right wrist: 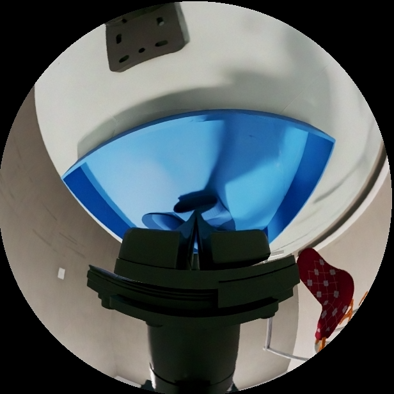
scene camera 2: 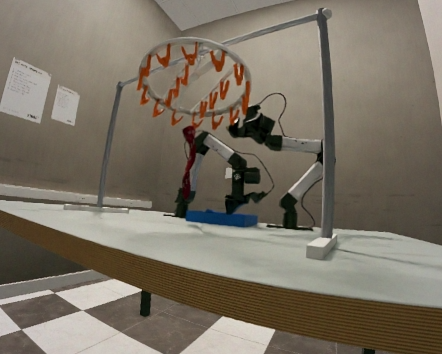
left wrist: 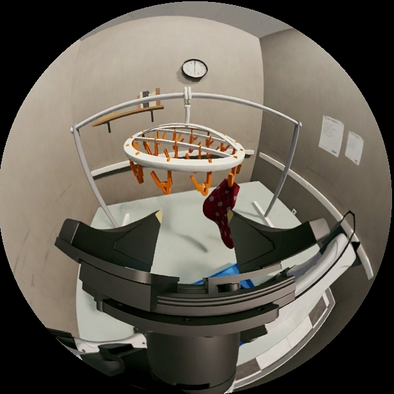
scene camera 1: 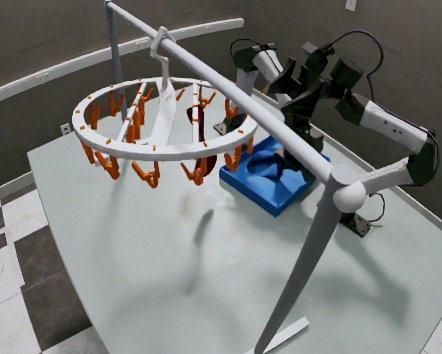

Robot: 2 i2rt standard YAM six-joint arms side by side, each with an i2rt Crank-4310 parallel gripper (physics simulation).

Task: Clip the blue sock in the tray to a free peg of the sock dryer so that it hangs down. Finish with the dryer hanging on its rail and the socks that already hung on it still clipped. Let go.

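The blue sock (scene camera 1: 261, 164) (right wrist: 162, 220) lies bunched in the blue tray (scene camera 1: 247, 191) (scene camera 2: 200, 217) (right wrist: 305, 192), its dark cuff opening facing up. My right gripper (right wrist: 196, 212) is low over the tray, its fingers pinched together on the sock's fabric. My left gripper (left wrist: 194, 211) (scene camera 2: 231, 130) is open and empty, raised in front of the dryer. The white round sock dryer (scene camera 1: 175, 151) (scene camera 2: 185, 39) (left wrist: 185, 163) hangs by its hook on the rail (scene camera 1: 225, 85) (scene camera 2: 272, 32) (left wrist: 240, 101). A red patterned sock (scene camera 1: 209, 162) (scene camera 2: 188, 165) (left wrist: 220, 200) (right wrist: 327, 285) hangs from an orange peg at its edge.
Several orange pegs (scene camera 1: 150, 177) (left wrist: 165, 184) point down from the dryer's ring and crossbars. A grey rail post (scene camera 1: 305, 265) (scene camera 2: 326, 150) stands at the right in both scene views. Another post (scene camera 1: 116, 60) (scene camera 2: 108, 150) stands at the left.
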